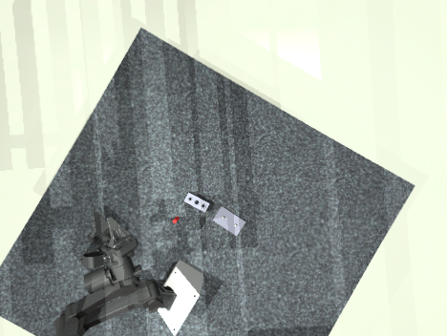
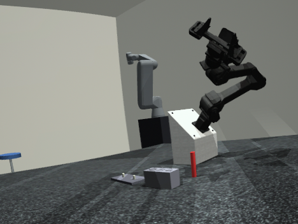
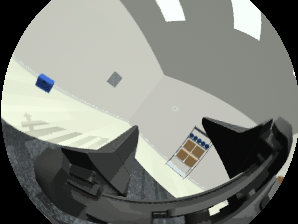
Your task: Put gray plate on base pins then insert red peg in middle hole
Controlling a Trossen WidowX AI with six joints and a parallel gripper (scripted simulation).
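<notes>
The gray plate is 100 mm ahead of my gripper tip, 210 mm to the right of it and 390 mm below it. Round my gripper tip: base 80 mm ahead, 360 mm to the right, 410 mm below; red peg 170 mm to the right, 380 mm below.
</notes>
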